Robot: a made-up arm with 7 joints. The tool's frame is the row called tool. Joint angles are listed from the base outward. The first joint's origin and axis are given. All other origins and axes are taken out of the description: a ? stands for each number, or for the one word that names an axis. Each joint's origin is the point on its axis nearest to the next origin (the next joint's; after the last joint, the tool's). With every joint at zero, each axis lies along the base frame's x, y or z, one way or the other. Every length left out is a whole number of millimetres.
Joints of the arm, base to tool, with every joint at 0 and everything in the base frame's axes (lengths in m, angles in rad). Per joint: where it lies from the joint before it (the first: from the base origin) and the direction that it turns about. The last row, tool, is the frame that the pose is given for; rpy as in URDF.
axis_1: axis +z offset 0 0 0.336
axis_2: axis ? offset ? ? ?
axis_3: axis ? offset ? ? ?
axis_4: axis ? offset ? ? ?
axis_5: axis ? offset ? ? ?
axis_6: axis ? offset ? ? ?
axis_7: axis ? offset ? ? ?
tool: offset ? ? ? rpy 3.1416 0 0
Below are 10 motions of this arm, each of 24 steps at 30 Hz.
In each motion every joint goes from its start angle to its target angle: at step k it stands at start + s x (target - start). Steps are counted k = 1, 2, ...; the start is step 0. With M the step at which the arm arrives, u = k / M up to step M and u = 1 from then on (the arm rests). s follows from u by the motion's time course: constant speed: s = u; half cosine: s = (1 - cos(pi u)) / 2; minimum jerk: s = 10 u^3 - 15 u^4 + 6 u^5.
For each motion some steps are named. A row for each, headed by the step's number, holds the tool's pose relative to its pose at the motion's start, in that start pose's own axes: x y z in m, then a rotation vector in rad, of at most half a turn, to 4 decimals.
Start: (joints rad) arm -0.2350 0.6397 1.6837 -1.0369 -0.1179 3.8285 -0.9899
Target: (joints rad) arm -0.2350 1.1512 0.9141 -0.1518 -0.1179 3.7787 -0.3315
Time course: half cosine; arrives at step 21
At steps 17, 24:
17: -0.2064 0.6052 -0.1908 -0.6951 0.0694 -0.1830
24: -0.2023 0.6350 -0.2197 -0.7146 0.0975 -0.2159

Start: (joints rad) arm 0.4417 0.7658 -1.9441 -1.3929 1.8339 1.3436 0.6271
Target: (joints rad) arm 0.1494 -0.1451 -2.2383 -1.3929 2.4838 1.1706 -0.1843
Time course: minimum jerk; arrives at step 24
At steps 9, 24:
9: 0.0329 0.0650 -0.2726 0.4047 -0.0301 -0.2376
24: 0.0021 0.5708 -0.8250 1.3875 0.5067 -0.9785

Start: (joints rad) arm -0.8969 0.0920 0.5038 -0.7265 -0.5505 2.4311 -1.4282
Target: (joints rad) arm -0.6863 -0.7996 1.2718 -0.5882 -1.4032 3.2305 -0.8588
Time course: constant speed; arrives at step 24
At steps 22, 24:
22: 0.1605 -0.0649 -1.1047 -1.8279 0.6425 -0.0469
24: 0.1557 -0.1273 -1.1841 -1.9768 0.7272 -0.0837

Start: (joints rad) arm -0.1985 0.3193 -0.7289 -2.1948 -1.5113 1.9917 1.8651
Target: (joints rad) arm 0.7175 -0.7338 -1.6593 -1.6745 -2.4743 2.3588 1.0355
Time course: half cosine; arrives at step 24
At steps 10, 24:
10: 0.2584 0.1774 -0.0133 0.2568 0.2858 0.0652
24: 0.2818 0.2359 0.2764 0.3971 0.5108 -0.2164

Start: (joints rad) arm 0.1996 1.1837 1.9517 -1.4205 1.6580 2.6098 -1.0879
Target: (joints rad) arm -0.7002 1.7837 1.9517 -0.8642 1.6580 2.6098 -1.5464
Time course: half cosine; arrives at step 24
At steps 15, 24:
15: 0.2894 -0.4729 -0.7268 0.2687 0.9949 -0.7673
24: 0.1367 -0.6204 -1.1042 0.3636 1.4703 -1.0673

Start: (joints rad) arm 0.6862 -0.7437 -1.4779 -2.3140 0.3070 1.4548 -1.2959
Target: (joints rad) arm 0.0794 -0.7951 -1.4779 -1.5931 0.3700 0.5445 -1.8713
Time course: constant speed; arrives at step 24
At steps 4, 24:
4: -0.0375 -0.0648 -0.0912 -0.0319 0.0658 -0.1117
24: -0.3123 -0.5953 -0.2733 -0.3123 0.1971 -0.6737

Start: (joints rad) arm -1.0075 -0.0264 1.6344 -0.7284 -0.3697 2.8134 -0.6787
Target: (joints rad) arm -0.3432 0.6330 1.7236 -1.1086 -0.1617 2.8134 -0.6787
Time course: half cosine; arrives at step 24
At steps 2, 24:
2: -0.0066 0.0017 0.0023 0.0100 0.0015 0.0188
24: -0.2641 -0.2803 0.1734 0.7907 0.0925 1.0151

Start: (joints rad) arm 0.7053 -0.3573 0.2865 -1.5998 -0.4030 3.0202 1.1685
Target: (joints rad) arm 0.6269 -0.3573 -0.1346 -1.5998 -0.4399 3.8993 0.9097
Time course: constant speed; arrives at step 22
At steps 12, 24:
12: 0.1096 0.1298 -0.0407 0.2159 0.3834 -0.1950
24: 0.1828 0.2368 -0.1048 0.3579 0.7010 -0.4366

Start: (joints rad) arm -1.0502 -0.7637 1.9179 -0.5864 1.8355 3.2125 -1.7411
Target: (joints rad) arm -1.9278 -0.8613 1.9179 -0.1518 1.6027 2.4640 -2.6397
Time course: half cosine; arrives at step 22
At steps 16, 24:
16: -0.2084 0.2991 0.0376 0.3946 -0.0794 -1.2963
24: -0.2478 0.3595 0.0232 0.5421 -0.1111 -1.5330

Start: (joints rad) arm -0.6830 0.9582 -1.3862 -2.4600 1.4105 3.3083 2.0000
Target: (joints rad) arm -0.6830 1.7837 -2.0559 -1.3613 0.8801 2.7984 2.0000
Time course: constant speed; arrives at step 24
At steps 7, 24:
7: -0.1888 -0.0223 -0.0643 0.1031 -0.3043 -0.1807
24: -0.3803 0.2960 -0.5061 0.6013 -0.8682 -1.0375

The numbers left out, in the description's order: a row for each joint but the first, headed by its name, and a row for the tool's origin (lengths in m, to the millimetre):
axis_2: axis +y, xyz 0 0 0
axis_3: axis +z, xyz 0 0 0.45
axis_4: axis -y, xyz 0.125 0 0
axis_5: axis +z, xyz -0.119 0 0.553
axis_6: axis -y, xyz 0 0 0
axis_7: axis -z, xyz 0.078 0 0
tool: xyz 0 0 0

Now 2 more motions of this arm.
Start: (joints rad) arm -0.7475 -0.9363 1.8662 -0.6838 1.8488 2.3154 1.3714
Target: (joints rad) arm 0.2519 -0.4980 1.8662 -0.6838 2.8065 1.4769 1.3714
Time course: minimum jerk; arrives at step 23
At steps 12, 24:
12: -0.4406 0.1458 -0.0558 -0.5894 -1.0623 0.1581
24: -0.7040 0.2355 -0.2790 -1.0684 -2.0330 0.1985

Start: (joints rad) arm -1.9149 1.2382 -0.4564 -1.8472 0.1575 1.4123 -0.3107
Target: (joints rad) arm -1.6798 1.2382 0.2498 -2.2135 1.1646 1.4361 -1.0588
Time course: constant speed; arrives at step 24
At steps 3, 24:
3: 0.0244 -0.0756 0.0371 0.0734 -0.0256 -0.1802
24: 0.0134 -0.4851 0.4398 0.6951 -0.2374 -1.0482

